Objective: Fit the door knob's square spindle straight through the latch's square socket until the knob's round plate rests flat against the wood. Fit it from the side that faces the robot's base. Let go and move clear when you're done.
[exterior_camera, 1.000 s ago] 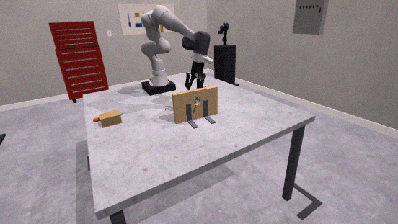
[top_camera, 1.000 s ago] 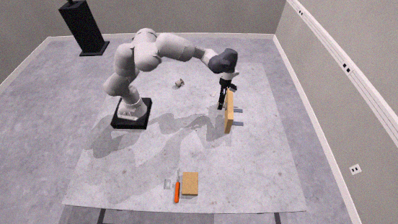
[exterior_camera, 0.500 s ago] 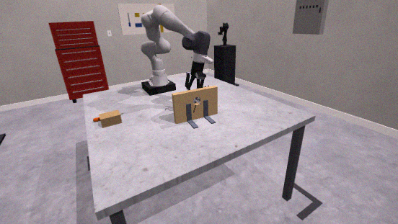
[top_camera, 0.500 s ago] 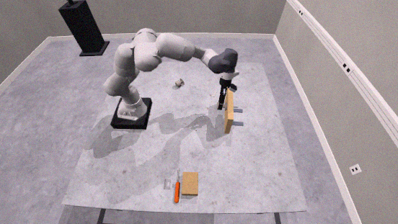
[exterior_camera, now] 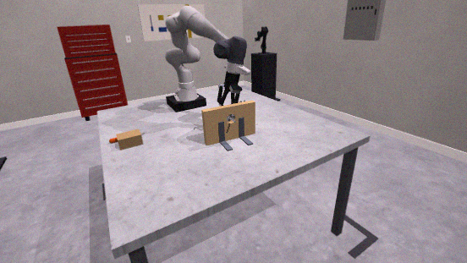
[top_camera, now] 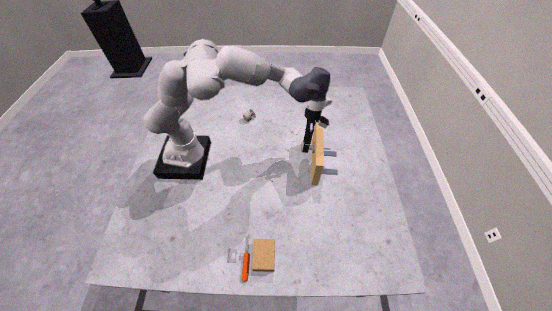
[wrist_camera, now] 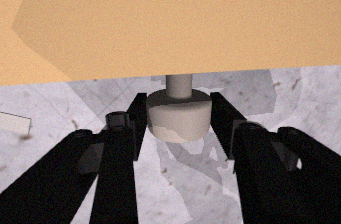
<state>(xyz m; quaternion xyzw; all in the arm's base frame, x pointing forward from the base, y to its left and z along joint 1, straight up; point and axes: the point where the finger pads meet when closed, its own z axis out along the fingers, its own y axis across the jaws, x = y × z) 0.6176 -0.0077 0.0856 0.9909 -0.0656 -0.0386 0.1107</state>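
Now: the latch socket 6 cm ahead of my hand, 1 cm to the right of it and 2 cm below it. Also, from my hand: wooden block: 21 cm behind, 50 cm to the right, 12 cm below; then upright wooden panel: 6 cm ahead, 1 cm to the right, 4 cm below; then pale chip: 2 cm behind, 21 cm to the left, 15 cm below.
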